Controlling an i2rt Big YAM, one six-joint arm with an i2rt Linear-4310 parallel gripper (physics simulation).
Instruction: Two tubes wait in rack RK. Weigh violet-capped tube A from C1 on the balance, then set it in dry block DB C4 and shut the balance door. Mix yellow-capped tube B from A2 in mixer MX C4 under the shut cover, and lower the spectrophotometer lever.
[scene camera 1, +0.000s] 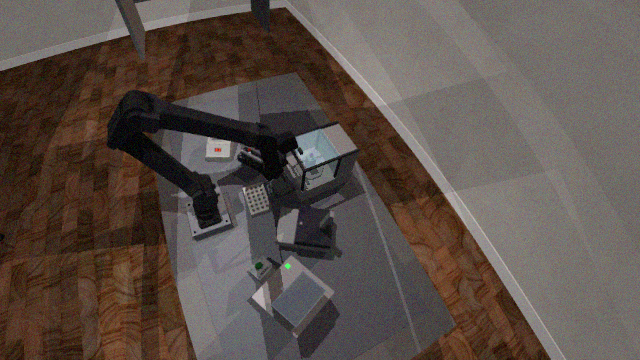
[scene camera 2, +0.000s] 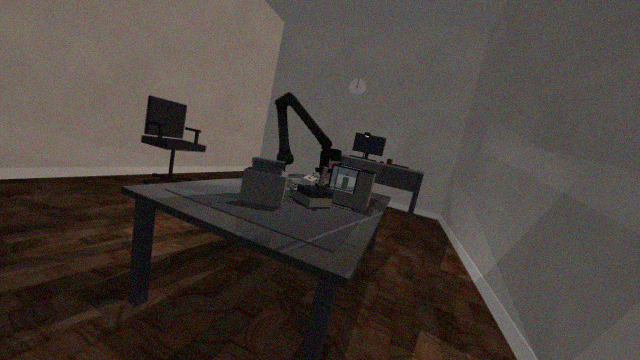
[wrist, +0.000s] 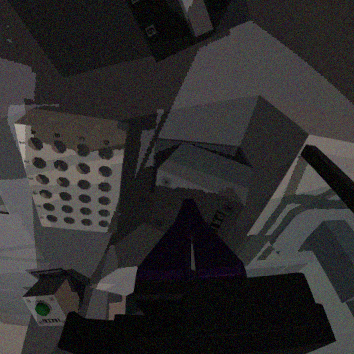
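My gripper (scene camera 1: 273, 176) (wrist: 189, 203) is shut and empty, pointing down, with its dark tips over the PRINT button box (wrist: 201, 172) beside the balance (scene camera 1: 345, 142) (scene camera 2: 364, 191). The tips hide part of the box's top, and I cannot tell whether they touch it. The balance door's state is unclear. The pale 24-hole rack (scene camera 1: 257, 200) (wrist: 72, 192) shows open holes and no tubes. Neither the violet-capped nor the yellow-capped tube can be made out. A dark-topped device (scene camera 1: 312, 227) (scene camera 2: 312, 196) has a raised piece at one side. A pale device (scene camera 1: 300, 300) (scene camera 2: 262, 189) has a grey, window-like cover, lying down.
A small box (scene camera 1: 260, 269) (wrist: 46, 307) with a green button stands near the covered device. A white box (scene camera 1: 218, 155) with a red display and a dark block (scene camera 1: 250, 157) stand behind the rack. The balance's black frame bar (wrist: 329, 170) is close to my gripper's right.
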